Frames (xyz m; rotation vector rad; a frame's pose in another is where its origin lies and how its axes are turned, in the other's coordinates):
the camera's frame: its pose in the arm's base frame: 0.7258 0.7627 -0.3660 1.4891 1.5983 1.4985
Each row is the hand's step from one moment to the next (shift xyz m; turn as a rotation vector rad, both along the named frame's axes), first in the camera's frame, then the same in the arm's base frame.
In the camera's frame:
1: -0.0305 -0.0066 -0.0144 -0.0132 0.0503 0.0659
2: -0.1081 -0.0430 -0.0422 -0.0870 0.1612 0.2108
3: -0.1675 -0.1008 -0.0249 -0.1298 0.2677 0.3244
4: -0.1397 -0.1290 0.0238 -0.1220 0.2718 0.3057
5: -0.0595 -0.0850 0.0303 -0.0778 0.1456 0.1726
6: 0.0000 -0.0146 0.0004 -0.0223 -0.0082 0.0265
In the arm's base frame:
1: -0.0064 -0.0317 -0.0115 0.0806 0.0030 0.0231
2: -0.0222 -0.1053 -0.0611 0.2709 -0.0311 0.0603
3: -0.0113 -0.1412 -0.1370 0.4230 -0.0480 0.1118
4: 0.0133 -0.0922 -0.1675 0.4058 -0.0488 0.1232
5: 0.0123 -0.0258 -0.1042 0.2287 -0.0341 0.0597
6: -0.0051 0.0030 -0.0134 0.0268 -0.0086 -0.0218

